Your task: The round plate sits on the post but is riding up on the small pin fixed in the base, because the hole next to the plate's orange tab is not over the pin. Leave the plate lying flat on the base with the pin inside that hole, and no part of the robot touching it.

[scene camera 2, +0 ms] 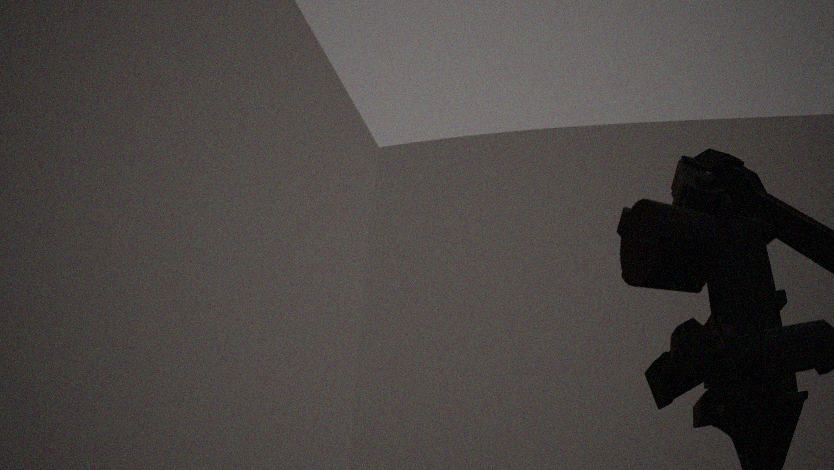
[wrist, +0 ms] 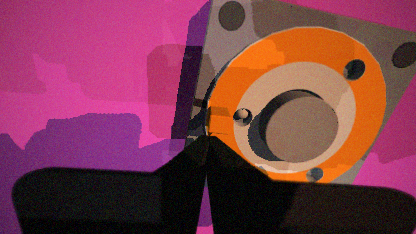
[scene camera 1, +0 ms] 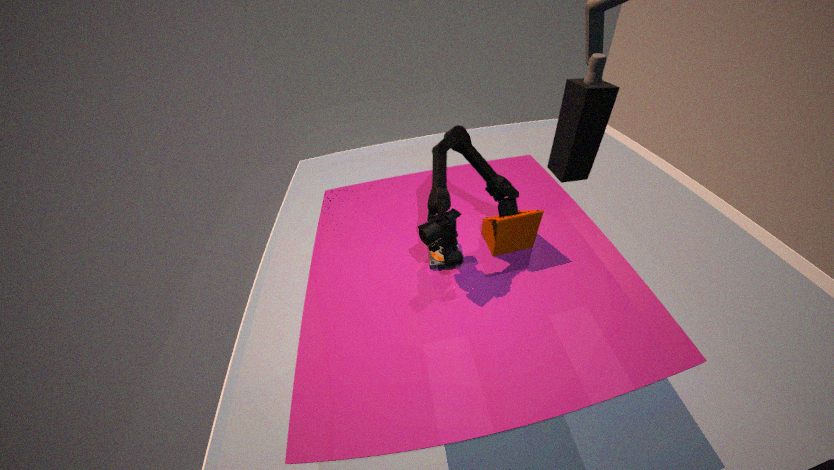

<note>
The gripper [wrist: 207, 143] is shut, holding nothing. Further things: a round plate [wrist: 310, 58].
Scene camera 2 misses the round plate: it is out of frame.
</note>
